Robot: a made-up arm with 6 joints. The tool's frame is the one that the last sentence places. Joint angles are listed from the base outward.
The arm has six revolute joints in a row. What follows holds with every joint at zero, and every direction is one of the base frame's. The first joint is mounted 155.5 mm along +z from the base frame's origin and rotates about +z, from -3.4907 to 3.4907 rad. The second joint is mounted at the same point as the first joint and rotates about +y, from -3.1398 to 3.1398 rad. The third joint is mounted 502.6 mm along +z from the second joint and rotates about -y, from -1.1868 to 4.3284 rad. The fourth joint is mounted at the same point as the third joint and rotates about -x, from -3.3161 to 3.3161 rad. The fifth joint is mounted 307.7 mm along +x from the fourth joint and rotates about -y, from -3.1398 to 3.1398 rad. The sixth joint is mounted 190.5 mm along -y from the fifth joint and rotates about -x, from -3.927 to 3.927 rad. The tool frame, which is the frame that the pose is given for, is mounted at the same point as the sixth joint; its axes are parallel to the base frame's.
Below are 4 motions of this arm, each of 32 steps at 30 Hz.
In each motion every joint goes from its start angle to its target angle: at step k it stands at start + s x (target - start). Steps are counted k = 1, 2, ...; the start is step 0. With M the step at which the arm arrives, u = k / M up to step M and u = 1 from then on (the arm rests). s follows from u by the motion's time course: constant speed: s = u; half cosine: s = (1 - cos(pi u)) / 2; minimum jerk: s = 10 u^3 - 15 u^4 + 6 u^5.
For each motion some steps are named. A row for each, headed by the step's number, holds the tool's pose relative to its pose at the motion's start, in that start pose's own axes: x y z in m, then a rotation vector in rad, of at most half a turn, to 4 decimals.
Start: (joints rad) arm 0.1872 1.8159 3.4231 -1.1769 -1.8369 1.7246
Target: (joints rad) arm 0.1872 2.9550 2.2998 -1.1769 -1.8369 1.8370
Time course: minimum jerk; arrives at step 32
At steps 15, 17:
15: 0.1515 0.4832 0.0273 0.8412 -0.3057 0.3330
17: 0.1663 0.6116 0.1012 1.0646 -0.3885 0.4176

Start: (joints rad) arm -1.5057 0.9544 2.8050 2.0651 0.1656 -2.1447
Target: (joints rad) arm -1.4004 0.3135 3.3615 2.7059 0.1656 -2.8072
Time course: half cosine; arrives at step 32
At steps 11, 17, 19, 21, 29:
11: 0.0119 0.0351 0.1073 -0.0095 -0.2949 -0.0023
17: 0.0046 0.0654 0.2106 -0.0164 -0.6166 -0.0147
19: -0.0013 0.0738 0.2426 -0.0180 -0.7263 -0.0207
21: -0.0080 0.0808 0.2715 -0.0192 -0.8301 -0.0271
29: -0.0309 0.0953 0.3436 -0.0212 -1.1110 -0.0465

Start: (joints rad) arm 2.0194 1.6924 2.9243 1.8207 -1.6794 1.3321
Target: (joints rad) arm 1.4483 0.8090 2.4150 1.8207 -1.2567 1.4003
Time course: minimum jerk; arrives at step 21
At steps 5, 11, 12, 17, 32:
5: 0.0221 -0.0380 -0.0041 0.0271 0.0421 -0.0247
11: 0.1214 -0.2116 -0.0874 0.1389 0.2731 -0.1707
12: 0.1350 -0.2406 -0.1145 0.1556 0.3217 -0.2029
17: 0.1580 -0.3280 -0.2340 0.2006 0.5076 -0.3284
32: 0.1572 -0.3392 -0.2554 0.2055 0.5387 -0.3497

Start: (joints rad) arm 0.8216 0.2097 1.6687 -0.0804 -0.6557 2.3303
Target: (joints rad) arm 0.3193 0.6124 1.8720 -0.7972 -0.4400 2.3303
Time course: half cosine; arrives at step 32
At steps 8, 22, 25, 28, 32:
8: 0.0209 0.0384 0.0146 0.0335 -0.0036 -0.0088
22: 0.0626 0.2369 0.0375 0.2107 0.0415 -0.0299
25: 0.0607 0.2737 0.0350 0.2451 0.0602 -0.0327
28: 0.0577 0.2992 0.0322 0.2693 0.0751 -0.0349
32: 0.0557 0.3120 0.0304 0.2816 0.0833 -0.0361

